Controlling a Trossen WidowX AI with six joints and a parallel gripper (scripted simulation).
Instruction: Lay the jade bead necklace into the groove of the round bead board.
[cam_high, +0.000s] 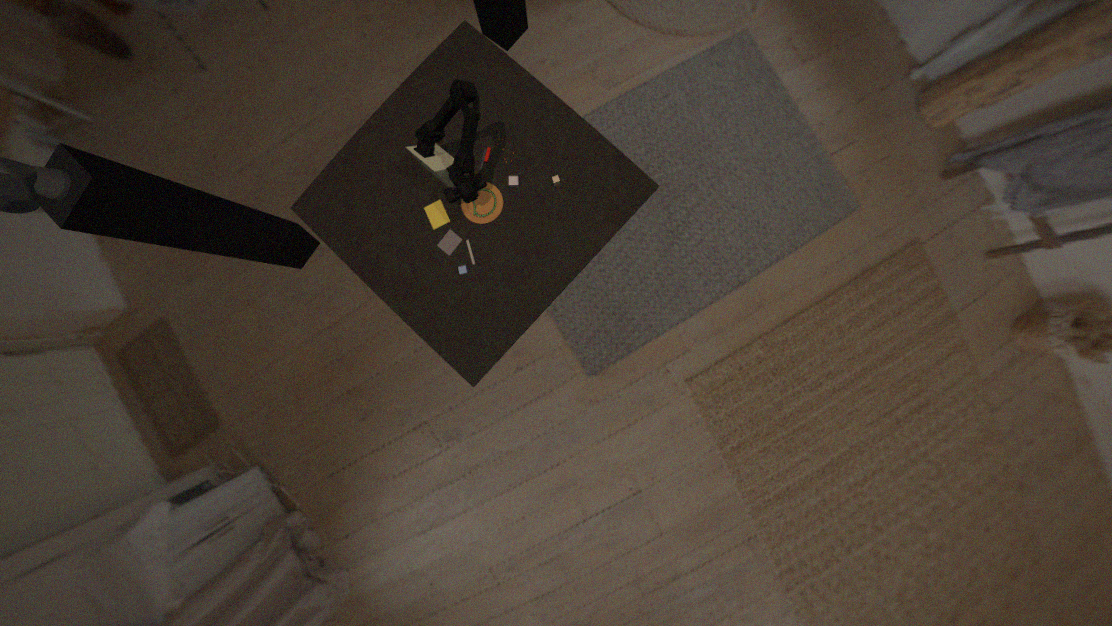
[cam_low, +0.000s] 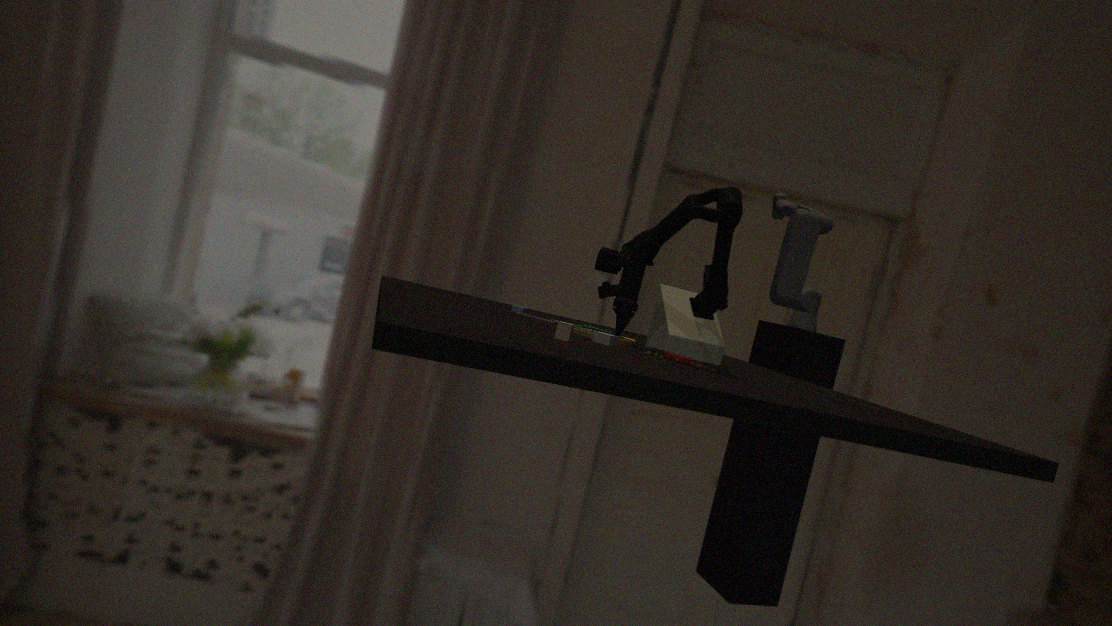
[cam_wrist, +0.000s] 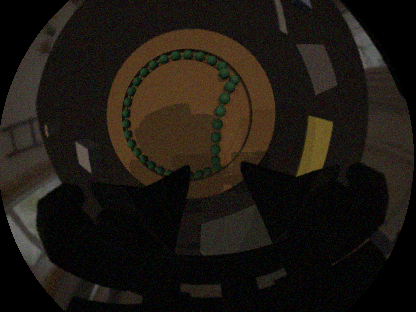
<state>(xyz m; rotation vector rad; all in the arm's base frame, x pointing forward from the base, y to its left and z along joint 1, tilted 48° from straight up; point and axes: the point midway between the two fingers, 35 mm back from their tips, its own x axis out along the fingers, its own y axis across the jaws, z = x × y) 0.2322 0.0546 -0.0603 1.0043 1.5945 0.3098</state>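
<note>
Now: the round bead board 6 cm ahead of my gripper tip, 1 cm to the left of it and 1 cm below it. Also, from my gripper tip: yellow square 8 cm behind, 17 cm to the right, 1 cm below; then grey-white block 12 cm ahead, 18 cm to the left; then red item 7 cm behind, 19 cm to the left, 1 cm below.
</note>
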